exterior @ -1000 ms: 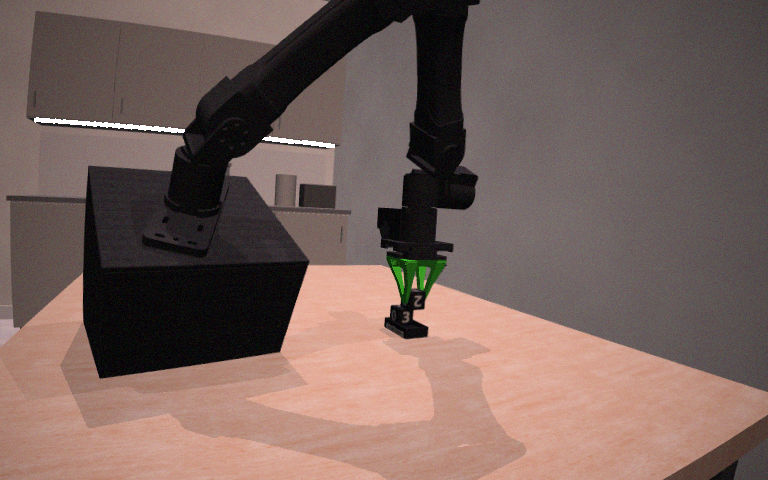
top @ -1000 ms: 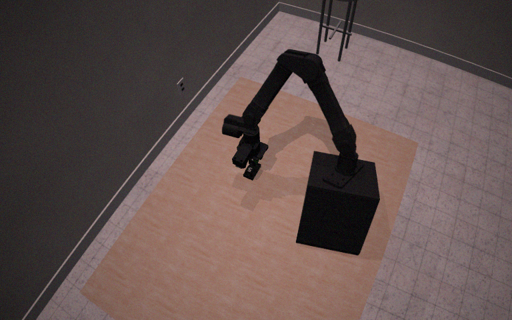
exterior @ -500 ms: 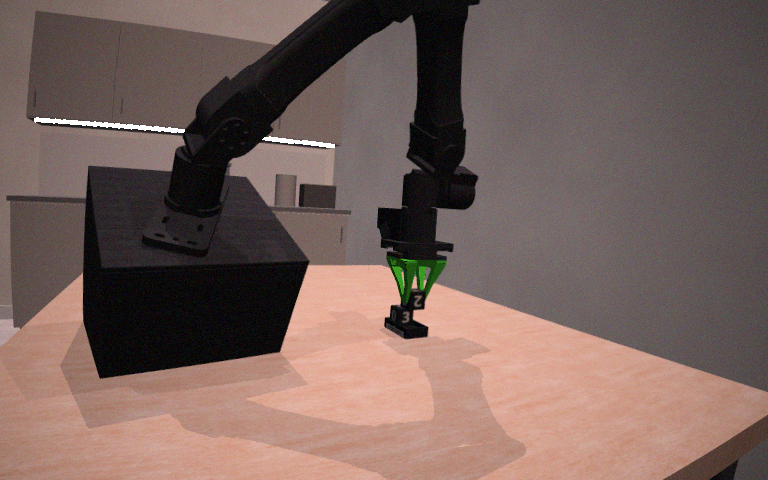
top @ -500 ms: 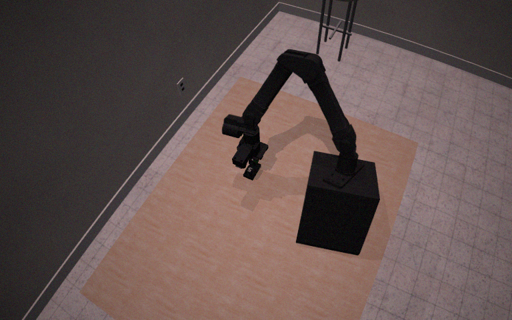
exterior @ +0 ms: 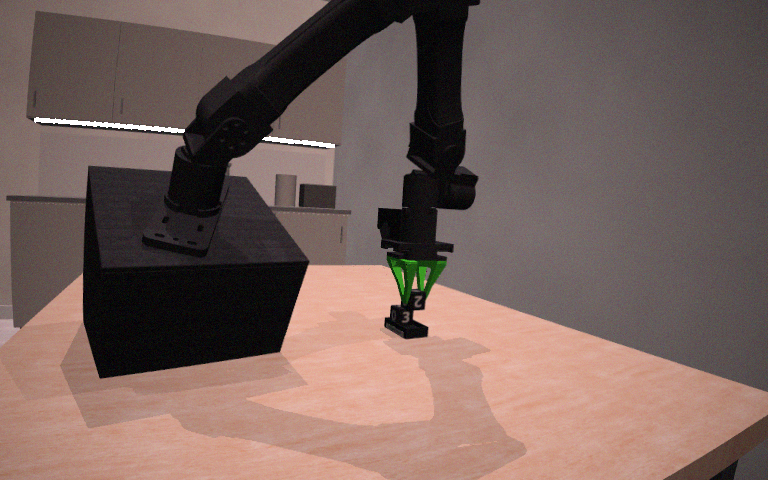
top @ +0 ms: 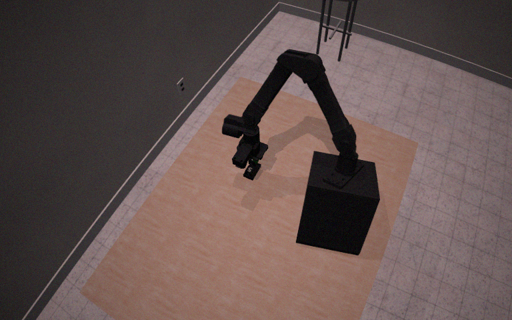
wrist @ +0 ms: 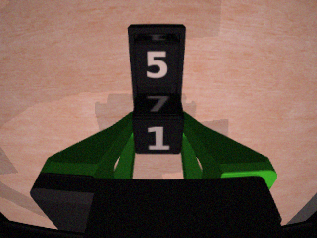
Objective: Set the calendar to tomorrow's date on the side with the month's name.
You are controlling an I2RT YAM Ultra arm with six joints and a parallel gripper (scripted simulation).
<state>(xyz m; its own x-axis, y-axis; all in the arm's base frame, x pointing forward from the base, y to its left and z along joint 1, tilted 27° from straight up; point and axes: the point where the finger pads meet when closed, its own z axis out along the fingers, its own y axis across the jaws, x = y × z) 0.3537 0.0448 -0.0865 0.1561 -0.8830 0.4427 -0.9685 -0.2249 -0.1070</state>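
My hand is 5 cm above the black tray and 2 cm to the right of it. Round my hand: black cube (right at my hand).
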